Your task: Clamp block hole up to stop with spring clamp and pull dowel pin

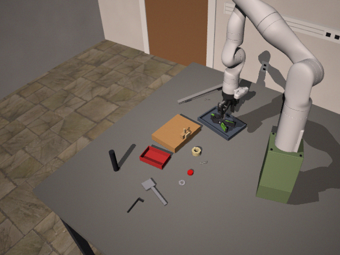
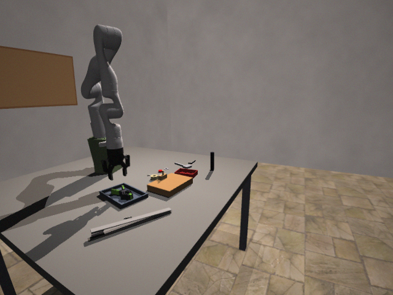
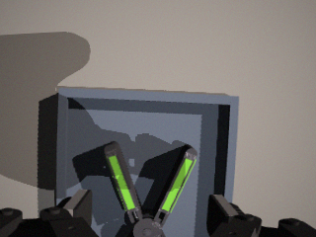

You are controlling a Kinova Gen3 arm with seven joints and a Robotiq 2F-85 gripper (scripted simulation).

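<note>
My hand is 3 cm short of the blue-grey tray, 2 cm to the left of it and 9 cm above it. The rest, counted from my hand: wooden block 15 cm ahead, 18 cm to the left, 6 cm below; then tape roll 6 cm ahead, 23 cm to the left, 9 cm below; then wooden dowel pin 15 cm ahead, 18 cm to the left, 4 cm below.
</note>
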